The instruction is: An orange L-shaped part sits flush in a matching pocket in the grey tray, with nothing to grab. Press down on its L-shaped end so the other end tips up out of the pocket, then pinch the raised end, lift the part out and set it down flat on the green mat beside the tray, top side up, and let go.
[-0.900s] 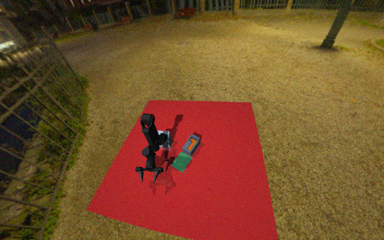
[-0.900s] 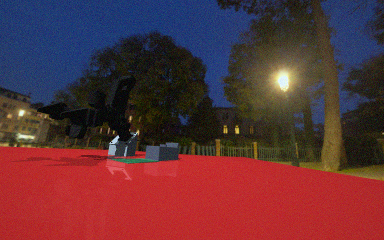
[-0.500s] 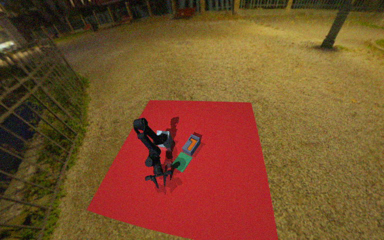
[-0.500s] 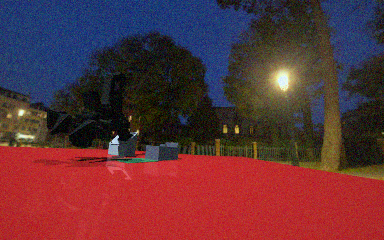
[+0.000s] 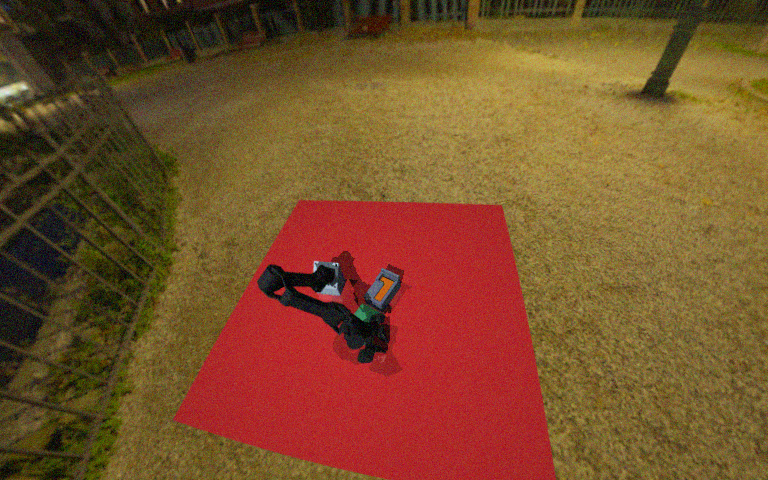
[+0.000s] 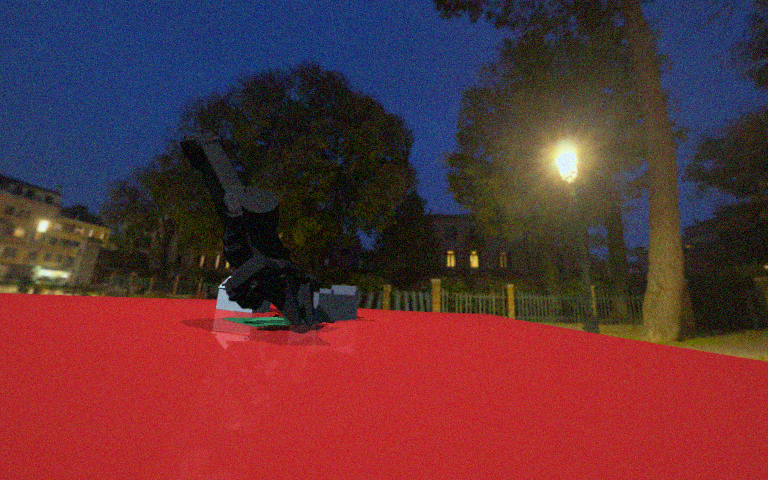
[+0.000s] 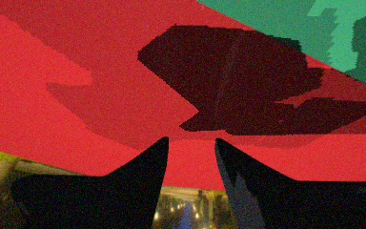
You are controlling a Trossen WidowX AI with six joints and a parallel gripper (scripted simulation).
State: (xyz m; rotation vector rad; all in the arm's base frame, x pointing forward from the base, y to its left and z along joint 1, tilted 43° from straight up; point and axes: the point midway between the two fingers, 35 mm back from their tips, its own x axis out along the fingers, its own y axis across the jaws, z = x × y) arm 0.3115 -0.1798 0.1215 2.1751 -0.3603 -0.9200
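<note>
My gripper tip is 240 mm to the right of the orange L-shaped part, 80 mm past it and 40 mm below it. The rest, counted from my gripper tip: green mat: 130 mm behind, 80 mm to the left, 30 mm below.
</note>
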